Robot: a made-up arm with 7 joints. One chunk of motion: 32 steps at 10 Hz.
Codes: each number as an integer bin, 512 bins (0 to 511) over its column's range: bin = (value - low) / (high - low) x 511, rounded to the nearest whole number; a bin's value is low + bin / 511 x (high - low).
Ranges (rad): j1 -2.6..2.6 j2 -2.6..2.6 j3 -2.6..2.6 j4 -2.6..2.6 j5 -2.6..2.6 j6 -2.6..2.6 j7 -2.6..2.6
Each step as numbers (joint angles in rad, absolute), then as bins.
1 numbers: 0.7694 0.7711 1.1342 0.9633 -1.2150 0.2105 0.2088
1 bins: 331 331 367 350 136 276 276
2 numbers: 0.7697 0.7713 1.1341 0.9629 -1.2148 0.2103 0.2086
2 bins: 331 331 367 350 136 276 276
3 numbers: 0.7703 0.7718 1.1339 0.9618 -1.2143 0.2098 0.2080
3 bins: 331 331 367 350 136 276 276
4 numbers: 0.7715 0.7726 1.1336 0.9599 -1.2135 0.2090 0.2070
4 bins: 331 331 367 350 136 276 276
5 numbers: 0.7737 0.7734 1.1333 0.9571 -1.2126 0.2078 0.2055
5 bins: 332 332 367 350 136 276 276
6 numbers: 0.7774 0.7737 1.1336 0.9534 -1.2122 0.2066 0.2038
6 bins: 332 332 367 349 136 276 276
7 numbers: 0.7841 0.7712 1.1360 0.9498 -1.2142 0.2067 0.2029
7 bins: 333 331 367 349 136 276 275
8 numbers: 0.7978 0.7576 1.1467 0.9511 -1.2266 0.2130 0.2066
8 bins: 334 330 368 349 135 276 276
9 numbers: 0.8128 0.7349 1.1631 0.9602 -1.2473 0.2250 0.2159
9 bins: 335 328 370 350 133 278 277
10 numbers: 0.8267 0.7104 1.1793 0.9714 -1.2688 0.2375 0.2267
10 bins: 337 325 371 351 131 279 278
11 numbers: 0.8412 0.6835 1.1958 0.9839 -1.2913 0.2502 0.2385
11 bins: 338 323 373 352 129 280 279
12 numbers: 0.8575 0.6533 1.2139 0.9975 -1.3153 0.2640 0.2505
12 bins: 340 320 375 354 126 281 280
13 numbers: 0.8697 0.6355 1.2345 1.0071 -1.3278 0.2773 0.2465
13 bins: 341 318 377 354 125 283 280
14 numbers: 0.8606 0.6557 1.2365 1.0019 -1.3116 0.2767 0.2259
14 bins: 340 320 377 354 127 283 278
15 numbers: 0.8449 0.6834 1.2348 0.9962 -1.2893 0.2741 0.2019
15 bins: 339 323 377 353 129 282 275
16 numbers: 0.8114 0.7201 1.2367 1.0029 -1.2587 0.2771 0.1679
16 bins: 335 326 377 354 132 283 272
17 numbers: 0.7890 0.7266 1.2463 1.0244 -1.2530 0.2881 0.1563
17 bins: 333 327 378 356 132 284 271
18 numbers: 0.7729 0.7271 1.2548 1.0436 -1.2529 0.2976 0.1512
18 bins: 331 327 379 358 132 285 270
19 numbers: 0.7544 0.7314 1.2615 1.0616 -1.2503 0.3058 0.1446
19 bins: 330 327 379 360 133 286 270
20 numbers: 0.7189 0.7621 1.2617 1.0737 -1.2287 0.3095 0.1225
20 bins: 326 330 379 361 135 286 268
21 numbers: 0.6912 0.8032 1.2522 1.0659 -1.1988 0.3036 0.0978
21 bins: 323 334 379 360 138 285 265
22 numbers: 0.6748 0.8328 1.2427 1.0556 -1.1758 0.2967 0.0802
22 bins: 322 337 378 359 140 285 263
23 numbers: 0.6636 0.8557 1.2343 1.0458 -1.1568 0.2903 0.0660
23 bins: 321 340 377 358 142 284 262
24 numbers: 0.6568 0.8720 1.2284 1.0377 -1.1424 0.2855 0.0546
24 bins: 320 341 376 357 143 284 261
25 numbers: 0.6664 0.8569 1.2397 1.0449 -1.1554 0.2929 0.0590
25 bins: 321 340 377 358 142 284 261
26 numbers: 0.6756 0.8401 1.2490 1.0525 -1.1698 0.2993 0.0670
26 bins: 322 338 378 359 141 285 262
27 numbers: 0.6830 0.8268 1.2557 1.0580 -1.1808 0.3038 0.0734
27 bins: 323 337 379 359 139 285 263
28 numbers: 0.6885 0.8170 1.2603 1.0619 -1.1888 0.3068 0.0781
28 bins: 323 336 379 360 139 286 263
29 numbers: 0.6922 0.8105 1.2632 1.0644 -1.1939 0.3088 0.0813
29 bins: 324 335 380 360 138 286 263
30 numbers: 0.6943 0.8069 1.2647 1.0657 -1.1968 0.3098 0.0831
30 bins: 324 335 380 360 138 286 264
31 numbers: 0.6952 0.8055 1.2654 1.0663 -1.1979 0.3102 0.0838
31 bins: 324 335 380 360 138 286 264
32 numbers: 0.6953 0.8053 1.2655 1.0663 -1.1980 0.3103 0.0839
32 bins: 324 335 380 360 138 286 264
